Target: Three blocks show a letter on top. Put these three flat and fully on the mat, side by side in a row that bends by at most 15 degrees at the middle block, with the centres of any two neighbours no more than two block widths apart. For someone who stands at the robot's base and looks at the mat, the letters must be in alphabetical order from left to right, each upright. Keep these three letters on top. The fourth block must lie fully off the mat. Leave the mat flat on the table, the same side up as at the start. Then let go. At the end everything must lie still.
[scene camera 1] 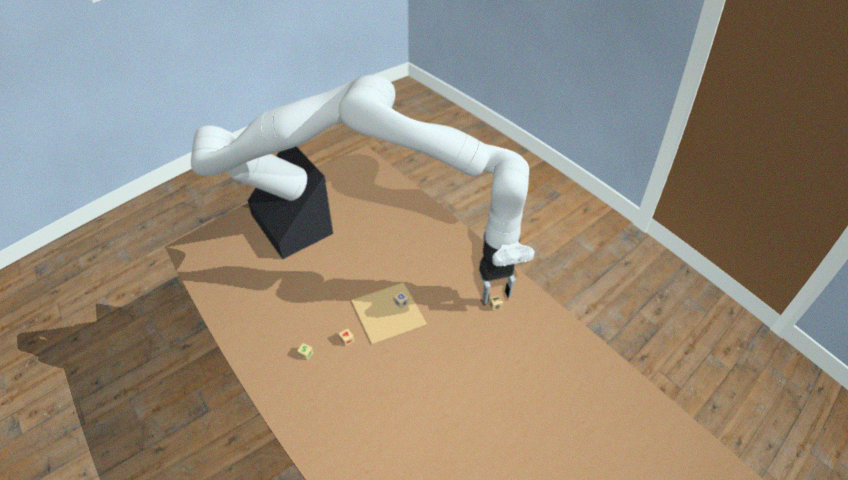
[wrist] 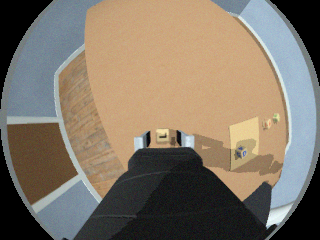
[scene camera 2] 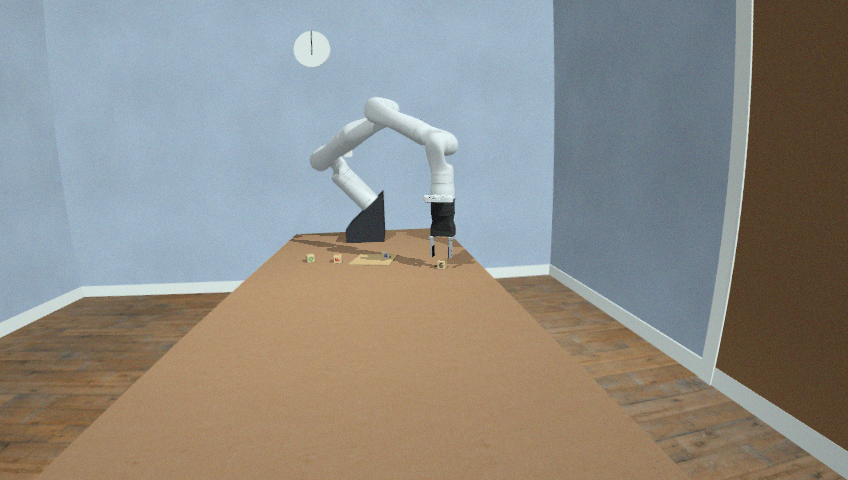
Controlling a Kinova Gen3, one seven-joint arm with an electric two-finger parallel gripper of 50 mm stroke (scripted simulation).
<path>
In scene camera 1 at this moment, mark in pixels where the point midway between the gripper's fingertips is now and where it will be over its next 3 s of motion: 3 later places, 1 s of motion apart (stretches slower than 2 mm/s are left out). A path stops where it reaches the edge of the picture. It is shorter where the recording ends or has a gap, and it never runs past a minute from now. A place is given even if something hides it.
My gripper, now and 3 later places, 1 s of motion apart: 496, 297; 496, 297; 494, 304; 498, 281
</path>
